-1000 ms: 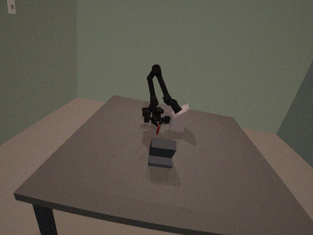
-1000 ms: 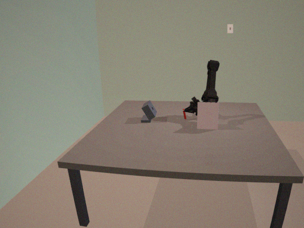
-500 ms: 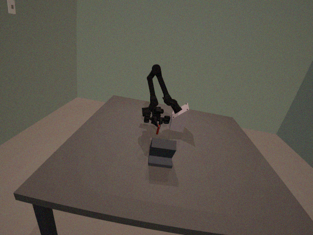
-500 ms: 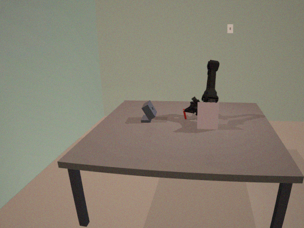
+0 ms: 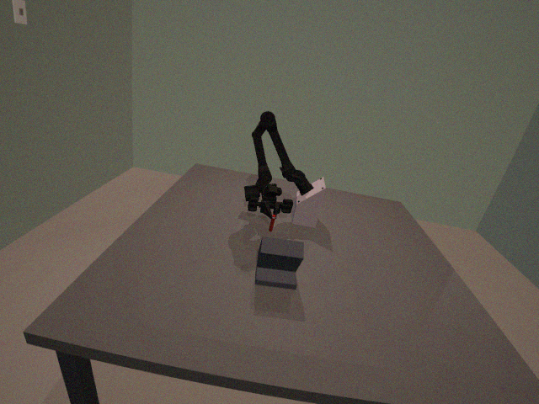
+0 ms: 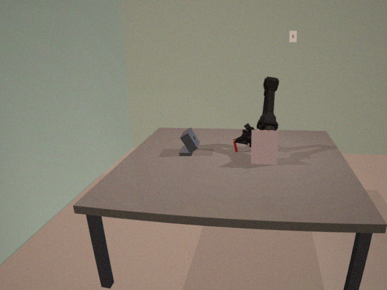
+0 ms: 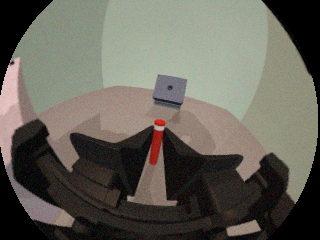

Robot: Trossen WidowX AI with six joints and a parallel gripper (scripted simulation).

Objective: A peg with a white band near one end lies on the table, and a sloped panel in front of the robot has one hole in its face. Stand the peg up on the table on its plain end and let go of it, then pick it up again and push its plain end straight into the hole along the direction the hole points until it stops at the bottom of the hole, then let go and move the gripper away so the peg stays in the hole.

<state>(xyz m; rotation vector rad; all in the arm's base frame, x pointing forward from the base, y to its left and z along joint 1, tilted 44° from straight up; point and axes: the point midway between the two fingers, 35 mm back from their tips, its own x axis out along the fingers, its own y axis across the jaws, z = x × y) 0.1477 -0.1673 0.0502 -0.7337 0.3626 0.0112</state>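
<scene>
The red peg lies 1 cm below my gripper tip. From my gripper tip the other things lie so: blue-grey sloped panel (27 cm ahead, 1 cm above).
</scene>
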